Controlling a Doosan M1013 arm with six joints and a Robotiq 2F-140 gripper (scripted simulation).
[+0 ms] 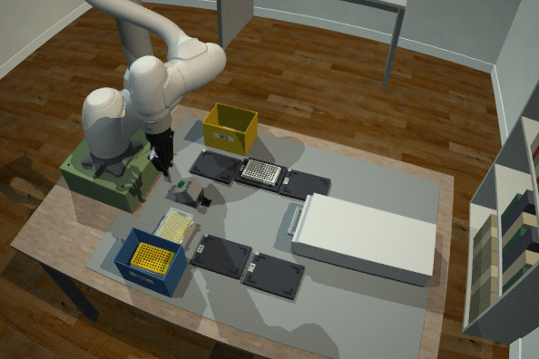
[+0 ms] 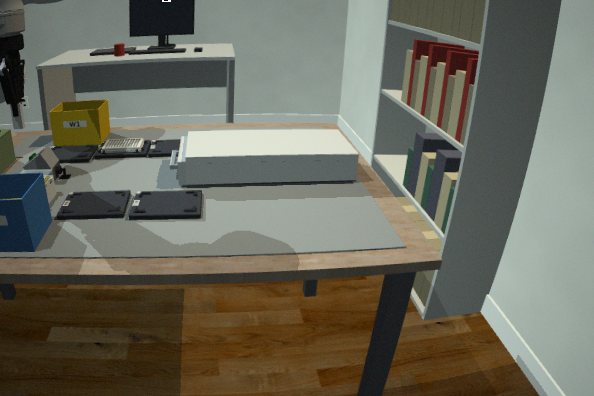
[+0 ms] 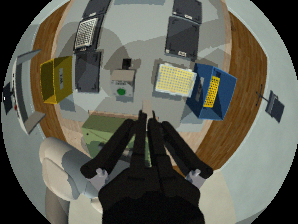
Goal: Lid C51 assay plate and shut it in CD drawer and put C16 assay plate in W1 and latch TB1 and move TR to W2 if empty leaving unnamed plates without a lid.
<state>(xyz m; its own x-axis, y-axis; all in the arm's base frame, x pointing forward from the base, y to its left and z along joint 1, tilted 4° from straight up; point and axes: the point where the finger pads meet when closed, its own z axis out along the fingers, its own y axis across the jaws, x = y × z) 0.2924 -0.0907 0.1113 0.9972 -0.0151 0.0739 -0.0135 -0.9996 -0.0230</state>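
My hand is 1 cm past the green key DONE, 8 cm to the right of it and 14 cm above it. Also, from my hand: blue bin W2: 3 cm ahead, 24 cm to the right, 17 cm below; lid park: 5 cm ahead, 24 cm to the left, 20 cm below; tip rack TR: 2 cm ahead, 23 cm to the right, 16 cm below.
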